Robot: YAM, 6 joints.
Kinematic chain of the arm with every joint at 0, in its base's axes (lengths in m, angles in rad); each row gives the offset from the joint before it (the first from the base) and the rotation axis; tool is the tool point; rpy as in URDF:
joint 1: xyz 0 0 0.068 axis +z
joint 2: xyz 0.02 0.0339 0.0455 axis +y
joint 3: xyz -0.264 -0.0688 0 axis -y
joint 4: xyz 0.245 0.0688 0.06 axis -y
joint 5: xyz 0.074 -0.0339 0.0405 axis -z
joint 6: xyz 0.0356 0 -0.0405 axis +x
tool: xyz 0 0 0 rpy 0 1.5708 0
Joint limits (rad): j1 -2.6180..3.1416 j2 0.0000..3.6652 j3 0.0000..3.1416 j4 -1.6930..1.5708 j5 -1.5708..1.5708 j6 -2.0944..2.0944
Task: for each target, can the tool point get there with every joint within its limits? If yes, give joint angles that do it. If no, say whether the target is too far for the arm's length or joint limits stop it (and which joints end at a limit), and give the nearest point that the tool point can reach.
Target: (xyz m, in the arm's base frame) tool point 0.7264 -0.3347 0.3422
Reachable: no: too far | nearest point 0.5636 -0.2597 0.2896 | short by 0.187 m
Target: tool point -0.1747 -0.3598 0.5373
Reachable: yes | joints 1.0731 0.4722 2.4073 0.0394 0.5394 1.5083
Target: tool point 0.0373 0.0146 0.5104
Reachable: yes | joints -0.5778 0.6868 1.5242 -0.7543 -1.1577 -1.5708
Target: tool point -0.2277 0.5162 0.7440
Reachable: no: too far | nearest point -0.1731 0.3924 0.5873 | short by 0.207 m
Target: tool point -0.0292 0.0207 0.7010
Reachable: yes | joints -0.9515 1.4535 2.5809 1.1998 0.3375 -1.6700
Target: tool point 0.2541 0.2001 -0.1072
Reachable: yes | joints 0.7276 2.6499 0.9488 0.5521 0.5824 -0.7804
